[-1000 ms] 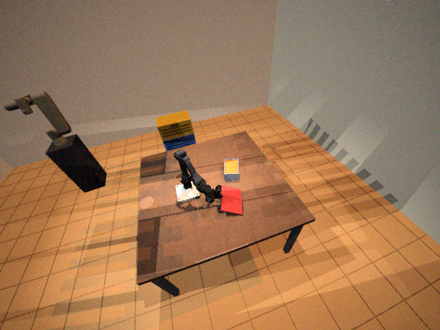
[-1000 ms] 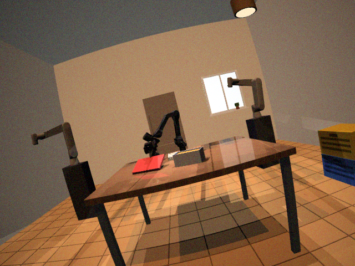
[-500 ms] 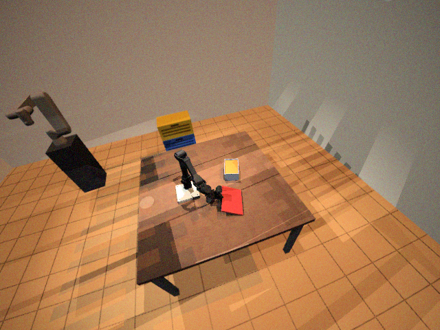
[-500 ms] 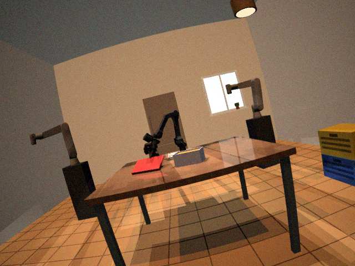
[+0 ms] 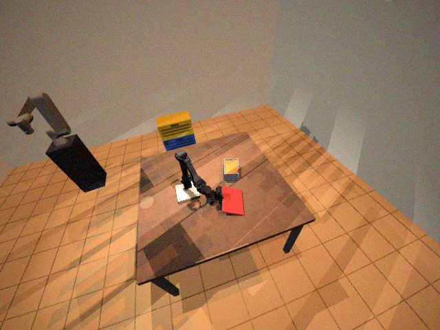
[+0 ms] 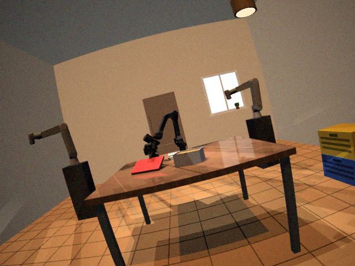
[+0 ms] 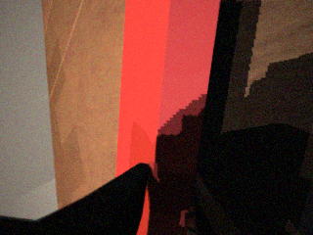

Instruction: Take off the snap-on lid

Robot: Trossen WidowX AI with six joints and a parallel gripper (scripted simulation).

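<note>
Right now the red lid is 70 mm ahead of my gripper tip, 30 mm to the right of it and 30 mm below it. The rest, counted from my gripper tip: grey storage box (290 mm to the left, 210 mm ahead, 20 mm below).
</note>
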